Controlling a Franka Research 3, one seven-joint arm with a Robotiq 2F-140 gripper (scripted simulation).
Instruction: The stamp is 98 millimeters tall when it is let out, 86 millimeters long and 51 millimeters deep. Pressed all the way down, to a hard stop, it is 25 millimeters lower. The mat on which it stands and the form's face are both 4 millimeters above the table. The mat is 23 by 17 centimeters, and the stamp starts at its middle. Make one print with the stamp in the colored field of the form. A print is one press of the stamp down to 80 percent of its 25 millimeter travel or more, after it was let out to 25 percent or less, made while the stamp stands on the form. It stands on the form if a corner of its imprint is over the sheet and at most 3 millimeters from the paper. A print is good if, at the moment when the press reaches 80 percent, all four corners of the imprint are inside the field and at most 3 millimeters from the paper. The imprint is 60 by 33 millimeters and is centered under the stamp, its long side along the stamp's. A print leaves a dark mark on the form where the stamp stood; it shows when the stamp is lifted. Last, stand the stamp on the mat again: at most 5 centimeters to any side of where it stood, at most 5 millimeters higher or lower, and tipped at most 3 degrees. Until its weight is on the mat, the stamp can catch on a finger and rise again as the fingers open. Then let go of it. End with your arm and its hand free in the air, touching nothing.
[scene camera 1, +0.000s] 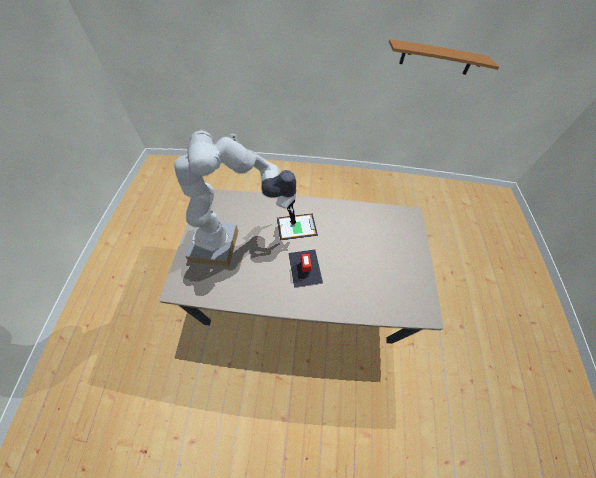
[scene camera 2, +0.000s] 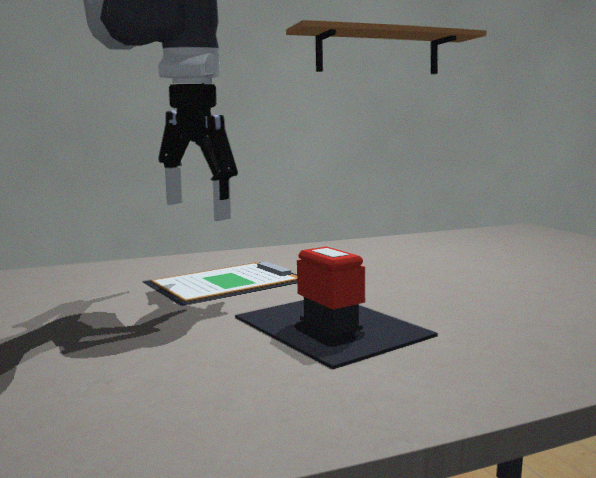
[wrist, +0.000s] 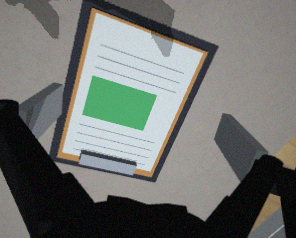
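Form (scene camera 2: 186, 289), (scene camera 1: 305, 226), (wrist: 131, 81). My gripper (scene camera 2: 197, 211), (wrist: 142, 113).
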